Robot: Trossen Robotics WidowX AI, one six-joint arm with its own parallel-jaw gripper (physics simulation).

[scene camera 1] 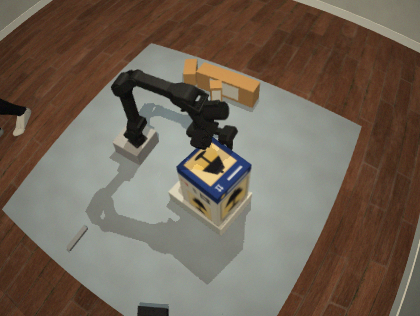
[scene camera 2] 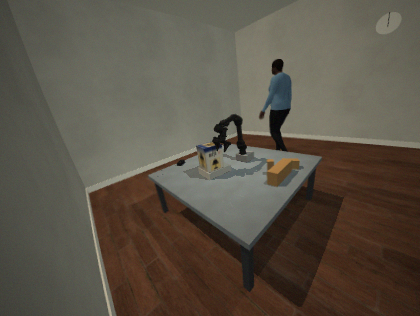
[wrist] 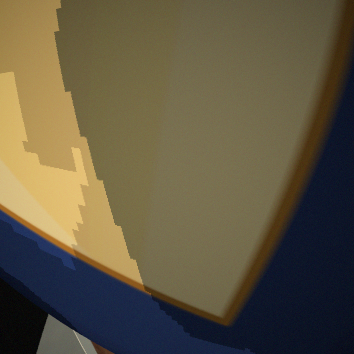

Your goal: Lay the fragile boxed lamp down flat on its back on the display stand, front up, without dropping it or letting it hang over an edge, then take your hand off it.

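Places are measured from the arm's base along level axes (x ahead, y left, z up), in metres.
Where they show: gripper, between the fingertips: (scene camera 2: 220, 151); arm's base, origin of its link: (scene camera 1: 137, 139) (scene camera 2: 242, 153).
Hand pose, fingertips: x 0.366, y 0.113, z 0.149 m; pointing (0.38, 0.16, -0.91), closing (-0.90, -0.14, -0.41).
Note:
Things, the pixels of their centre, and the offset from my fingertips. Level surfaces: height alone.
- grey table, height of its surface: 0.226 m down
- small grey strip, middle of its body: (scene camera 1: 77, 238) 0.267 m back, 0.605 m right, 0.220 m down
- dark object, middle of its body: (scene camera 1: 153, 313) 0.186 m ahead, 0.601 m right, 0.209 m down
The boxed lamp (scene camera 1: 227, 177) (scene camera 2: 210, 157) is a cube with a blue-framed yellow face showing a black lamp picture. That face points up. The box stands on the low white display stand (scene camera 1: 175, 195) (scene camera 2: 215, 173) near the middle of the grey table (scene camera 1: 303, 157). My gripper (scene camera 1: 215, 141) (scene camera 2: 221, 145) is open and empty. It hangs close over the back edge of the box's top face, with one finger on each side of that corner area.
Orange cardboard boxes (scene camera 1: 231, 83) (scene camera 2: 281, 170) lie at the table's back. The arm's white base block (scene camera 1: 135, 145) is to the left. A small grey strip (scene camera 1: 77, 238) lies front left. A dark object (scene camera 1: 153, 310) sits at the front edge. A person (scene camera 2: 279, 100) walks behind the table.

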